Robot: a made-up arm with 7 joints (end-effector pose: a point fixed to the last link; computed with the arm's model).
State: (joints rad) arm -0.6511 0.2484 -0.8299 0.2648 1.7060 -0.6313 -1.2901
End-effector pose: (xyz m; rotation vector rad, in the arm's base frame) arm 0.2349 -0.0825 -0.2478 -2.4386 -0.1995 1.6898
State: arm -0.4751 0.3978 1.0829 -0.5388 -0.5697 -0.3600 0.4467
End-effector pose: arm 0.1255 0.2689 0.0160 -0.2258 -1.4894 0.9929
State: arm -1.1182 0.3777 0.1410 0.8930 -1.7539 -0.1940 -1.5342
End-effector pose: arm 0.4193 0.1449 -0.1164 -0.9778 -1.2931 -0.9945
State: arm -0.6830 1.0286 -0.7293 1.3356 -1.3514 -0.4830 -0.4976
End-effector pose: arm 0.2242 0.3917 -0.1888 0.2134 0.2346 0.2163
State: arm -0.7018 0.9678 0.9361 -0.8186 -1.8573 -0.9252 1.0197
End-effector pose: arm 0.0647 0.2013 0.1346 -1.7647 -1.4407 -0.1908
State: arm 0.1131 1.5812 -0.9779 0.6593 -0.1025 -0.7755 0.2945
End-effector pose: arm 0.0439 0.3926 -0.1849 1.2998 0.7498 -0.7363
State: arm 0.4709 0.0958 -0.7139 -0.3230 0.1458 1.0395 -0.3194
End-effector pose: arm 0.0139 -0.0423 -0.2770 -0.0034 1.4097 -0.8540
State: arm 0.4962 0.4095 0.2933 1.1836 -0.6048 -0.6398 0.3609
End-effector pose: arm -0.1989 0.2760 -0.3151 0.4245 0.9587 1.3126
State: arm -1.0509 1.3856 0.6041 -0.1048 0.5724 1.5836 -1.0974
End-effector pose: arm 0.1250 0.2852 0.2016 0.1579 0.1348 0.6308
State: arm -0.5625 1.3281 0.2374 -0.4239 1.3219 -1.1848 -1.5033
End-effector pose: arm 0.2311 0.1496 0.0468 -2.4719 -0.9240 0.6034
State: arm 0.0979 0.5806 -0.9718 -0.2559 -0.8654 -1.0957 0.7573
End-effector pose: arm 0.0733 0.0132 -0.2419 -0.8804 0.0963 0.3216
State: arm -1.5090 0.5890 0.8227 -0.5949 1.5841 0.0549 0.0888
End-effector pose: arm 0.1044 0.1989 0.1846 0.9376 -0.9735 2.1525
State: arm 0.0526 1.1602 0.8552 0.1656 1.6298 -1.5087 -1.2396
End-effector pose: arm 0.1588 0.3480 -0.0316 -2.0338 -1.5886 1.5806
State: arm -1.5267 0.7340 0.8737 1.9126 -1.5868 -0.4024 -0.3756
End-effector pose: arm 0.3908 0.2216 -0.1252 -1.8371 -0.5977 0.8057
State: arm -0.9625 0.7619 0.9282 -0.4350 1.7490 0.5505 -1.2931
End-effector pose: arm 0.1240 0.2616 0.1301 0.8257 0.4797 1.1323
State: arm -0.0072 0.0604 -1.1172 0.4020 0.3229 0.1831 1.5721
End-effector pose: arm 0.0195 -0.1098 -0.3470 0.7433 0.0278 0.3070
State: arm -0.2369 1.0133 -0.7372 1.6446 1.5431 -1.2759 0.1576
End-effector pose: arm -0.0182 0.3984 -0.2326 0.9118 1.2671 -1.9168
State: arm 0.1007 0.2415 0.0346 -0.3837 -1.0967 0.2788 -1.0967
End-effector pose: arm 0.1788 0.1071 -0.2060 -0.8971 -0.2435 -1.1848
